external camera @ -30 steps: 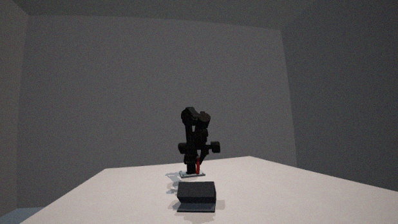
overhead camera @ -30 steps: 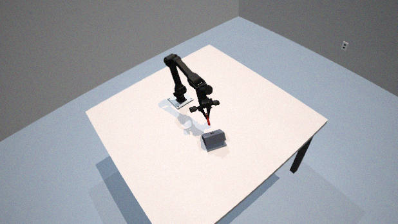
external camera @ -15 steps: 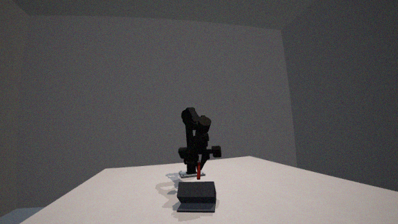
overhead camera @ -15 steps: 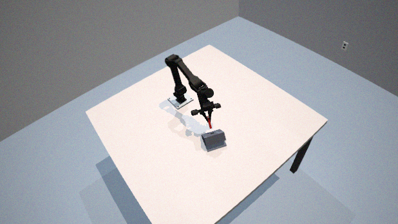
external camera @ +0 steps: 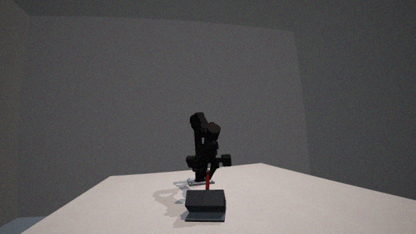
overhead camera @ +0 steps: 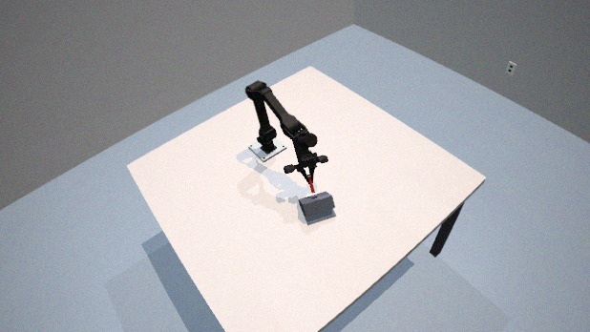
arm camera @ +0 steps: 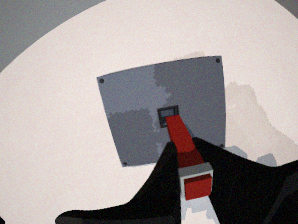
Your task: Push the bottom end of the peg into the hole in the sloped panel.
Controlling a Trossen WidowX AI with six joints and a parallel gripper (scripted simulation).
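Now: the dark grey sloped panel 5 cm ahead of my gripper tip, 2 cm to the right of it and 7 cm below it. The rest, counted from my gripper tip: peg 1 cm behind, 1 cm above.
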